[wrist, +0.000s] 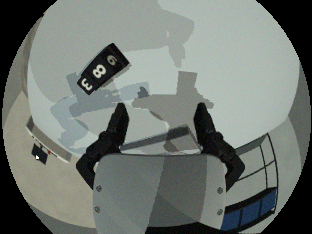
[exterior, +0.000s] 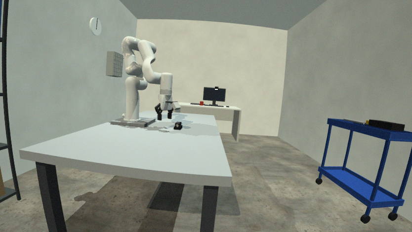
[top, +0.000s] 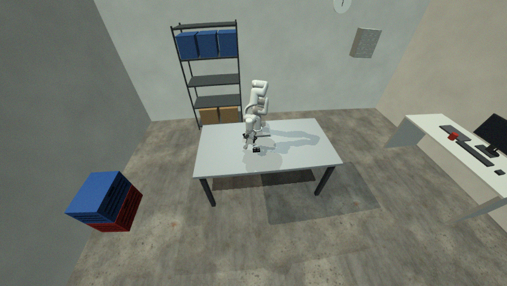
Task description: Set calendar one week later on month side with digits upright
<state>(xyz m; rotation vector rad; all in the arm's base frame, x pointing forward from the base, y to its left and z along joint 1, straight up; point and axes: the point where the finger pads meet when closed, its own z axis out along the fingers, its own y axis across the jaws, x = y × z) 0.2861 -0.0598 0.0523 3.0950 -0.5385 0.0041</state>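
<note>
My hand is 7 cm short of the cube, 6 cm to the right of it and 5 cm above it.
</note>
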